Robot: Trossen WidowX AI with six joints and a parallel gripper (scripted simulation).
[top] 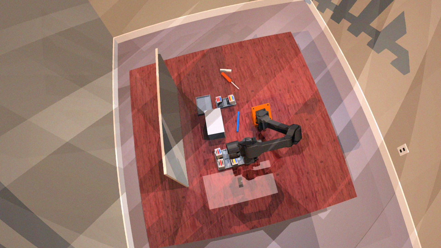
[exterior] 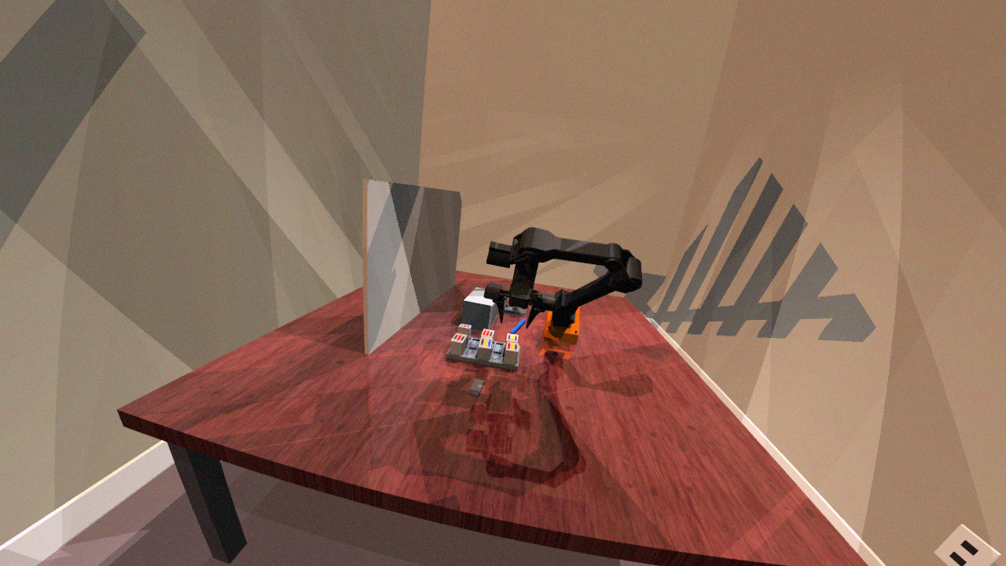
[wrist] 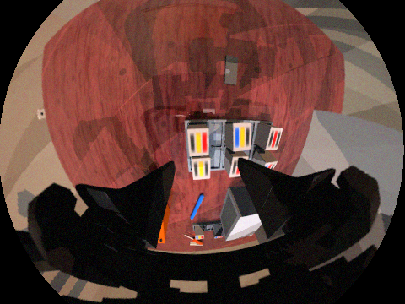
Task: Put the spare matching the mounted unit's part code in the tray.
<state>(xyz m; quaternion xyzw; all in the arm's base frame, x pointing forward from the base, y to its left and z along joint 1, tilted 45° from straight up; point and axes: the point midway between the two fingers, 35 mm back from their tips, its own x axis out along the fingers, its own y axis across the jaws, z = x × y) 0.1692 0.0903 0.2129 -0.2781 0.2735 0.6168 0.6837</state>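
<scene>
Right now the spare block is 8 cm below my gripper tip. Round my gripper tip: blue pen 3 cm behind, 24 cm to the right, 11 cm below; mounted unit 11 cm ahead, 24 cm to the right, 7 cm below; tall mirror panel 34 cm ahead, 28 cm to the right, 11 cm above.
</scene>
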